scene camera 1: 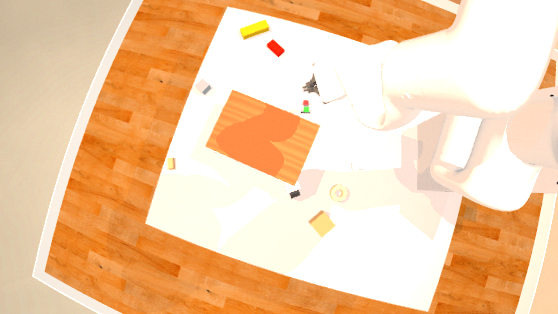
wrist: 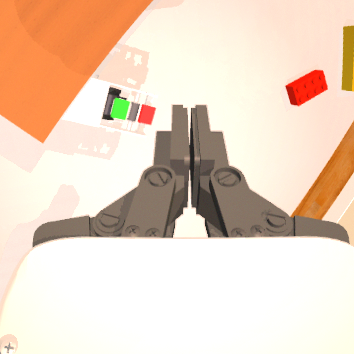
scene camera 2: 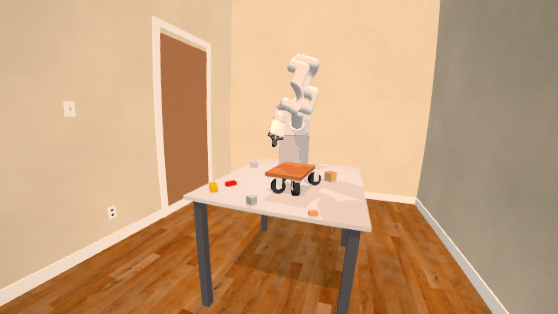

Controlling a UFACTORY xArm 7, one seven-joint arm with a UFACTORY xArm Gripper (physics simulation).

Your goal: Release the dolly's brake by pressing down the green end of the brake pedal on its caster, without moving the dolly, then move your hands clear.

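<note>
The dolly point(scene camera 1: 250, 137) point(scene camera 2: 290, 170) point(wrist: 30, 55) has an orange wooden deck and stands on its black-wheeled casters on the white table. The brake pedal's green end point(scene camera 1: 306, 109) point(wrist: 120, 109) sticks out beside the deck's edge, nearer the deck than the pedal's red end point(scene camera 1: 305, 102) point(wrist: 147, 114). My gripper point(scene camera 1: 306, 87) point(scene camera 2: 274, 145) point(wrist: 187, 129) is shut and empty. It hangs high above the table in scene camera 2. In the wrist view its fingertips appear to the right of the red end. The pedal cannot be made out in scene camera 2.
A red brick point(scene camera 1: 275, 48) point(scene camera 2: 230, 183) point(wrist: 307, 87) and a yellow block point(scene camera 1: 254, 29) point(scene camera 2: 213, 187) point(wrist: 348, 60) lie toward one table corner. A grey cube point(scene camera 1: 203, 86) point(scene camera 2: 251, 200), a small orange block point(scene camera 1: 171, 163) point(scene camera 2: 313, 213), a tan cube point(scene camera 1: 321, 223) point(scene camera 2: 330, 176) and a ring point(scene camera 1: 331, 193) are around the dolly.
</note>
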